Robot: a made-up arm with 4 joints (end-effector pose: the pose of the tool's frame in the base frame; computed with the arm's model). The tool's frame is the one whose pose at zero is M.
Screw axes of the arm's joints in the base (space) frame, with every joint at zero. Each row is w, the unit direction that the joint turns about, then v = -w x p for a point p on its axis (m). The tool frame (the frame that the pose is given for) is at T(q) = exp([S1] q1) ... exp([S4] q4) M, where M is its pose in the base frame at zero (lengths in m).
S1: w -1 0 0 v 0 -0.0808 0
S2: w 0 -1 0 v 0.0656 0 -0.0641
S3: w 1 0 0 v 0 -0.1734 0.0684
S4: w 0 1 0 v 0.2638 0 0.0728
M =
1 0 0 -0.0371
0 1 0 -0.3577
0 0 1 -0.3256
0 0 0 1
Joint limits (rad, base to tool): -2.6..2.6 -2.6..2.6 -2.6..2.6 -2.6..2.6
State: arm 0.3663 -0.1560 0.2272 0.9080
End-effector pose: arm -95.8 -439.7 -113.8 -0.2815 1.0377 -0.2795
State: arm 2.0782 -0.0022 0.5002 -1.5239
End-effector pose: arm 128.2 -390.0 554.9 -1.5722 0.0071 1.5220
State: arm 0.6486 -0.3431 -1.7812 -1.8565
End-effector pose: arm 184.6 -128.5 213.3 -0.9147 0.6966 2.0196
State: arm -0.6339 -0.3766 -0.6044 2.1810
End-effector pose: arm 66.8 -192.1 -141.6 3.0637 0.6577 -2.9783
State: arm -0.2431 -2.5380 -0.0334 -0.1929
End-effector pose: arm -91.8 -440.4 347.4 2.7622 0.7646 2.8920
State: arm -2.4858 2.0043 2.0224 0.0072
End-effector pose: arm 499.9 -199.3 140.1 3.0938 0.7955 -2.2196
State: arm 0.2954 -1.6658 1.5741 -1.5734
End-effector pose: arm -467.9 116.6 8.1 -0.0941 -0.2983 -1.5740
